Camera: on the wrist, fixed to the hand. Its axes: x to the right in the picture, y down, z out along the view.
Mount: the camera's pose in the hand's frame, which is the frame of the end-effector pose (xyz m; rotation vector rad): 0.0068 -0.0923 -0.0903 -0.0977 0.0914 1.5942
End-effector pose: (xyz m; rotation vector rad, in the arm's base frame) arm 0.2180 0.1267 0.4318 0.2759 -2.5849 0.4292
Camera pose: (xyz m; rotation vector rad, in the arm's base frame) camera 0.2774 0.0718 0.5327 -1.8438 -2.1538 0.7415
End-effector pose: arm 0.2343 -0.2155 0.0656 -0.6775 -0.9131 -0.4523
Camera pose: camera 0.2319 -0.3448 0.0637 -1.2243 -0.0628 0.8941
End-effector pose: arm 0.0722 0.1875 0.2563 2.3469 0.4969 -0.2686
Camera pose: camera 0.0440 0.3135 0.2636 1.9627 -1.2829 0.5883
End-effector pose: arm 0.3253 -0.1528 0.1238 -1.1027 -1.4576 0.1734
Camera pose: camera 0.3551 -0.2411 0.2134 -2.0812 -0.1966 1.1246
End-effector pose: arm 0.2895 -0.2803 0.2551 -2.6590 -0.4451 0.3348
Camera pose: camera 0.2991 -0.2315 0.3744 -2.4588 1.7797 0.5825
